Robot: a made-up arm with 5 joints.
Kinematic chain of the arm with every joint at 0, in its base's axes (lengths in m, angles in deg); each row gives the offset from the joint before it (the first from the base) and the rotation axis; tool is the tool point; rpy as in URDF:
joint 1: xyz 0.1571 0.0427 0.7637 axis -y
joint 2: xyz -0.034 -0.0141 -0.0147 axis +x
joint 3: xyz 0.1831 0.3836 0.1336 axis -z
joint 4: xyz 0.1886 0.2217 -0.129 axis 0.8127 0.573 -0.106
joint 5: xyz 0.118 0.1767 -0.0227 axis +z
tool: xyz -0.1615 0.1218 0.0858 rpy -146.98 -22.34 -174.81
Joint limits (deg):
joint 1: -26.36..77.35
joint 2: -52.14..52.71
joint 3: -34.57..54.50
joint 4: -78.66..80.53
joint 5: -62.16..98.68
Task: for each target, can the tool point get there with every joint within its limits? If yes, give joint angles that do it. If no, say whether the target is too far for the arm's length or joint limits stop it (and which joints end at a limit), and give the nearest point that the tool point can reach.
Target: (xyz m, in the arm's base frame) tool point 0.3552 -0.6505 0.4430
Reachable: no: joint limits stop it (at a limit: joint 2, joint 3, joint 4) | nearest point 0.5656 0.1018 0.1023 | short by 0.852 m
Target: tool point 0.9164 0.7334 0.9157
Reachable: yes | joints 59.18 -40.13 14.84 -8.55 -32.37
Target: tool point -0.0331 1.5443 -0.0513
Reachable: no: too far | nearest point 0.0814 0.9778 0.2257 | short by 0.641 m
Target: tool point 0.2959 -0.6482 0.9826
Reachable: no: joint limits stop it (at a limit: joint 2, joint 3, joint 4) | nearest point 0.5172 -0.0093 1.3316 | short by 0.761 m
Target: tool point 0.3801 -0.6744 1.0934
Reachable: no: joint limits stop it (at a limit: joint 2, joint 3, joint 4) | nearest point 0.5512 -0.0267 1.3463 | short by 0.716 m
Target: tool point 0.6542 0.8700 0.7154
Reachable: yes | joints -16.31 18.45 17.40 -47.52 -19.74
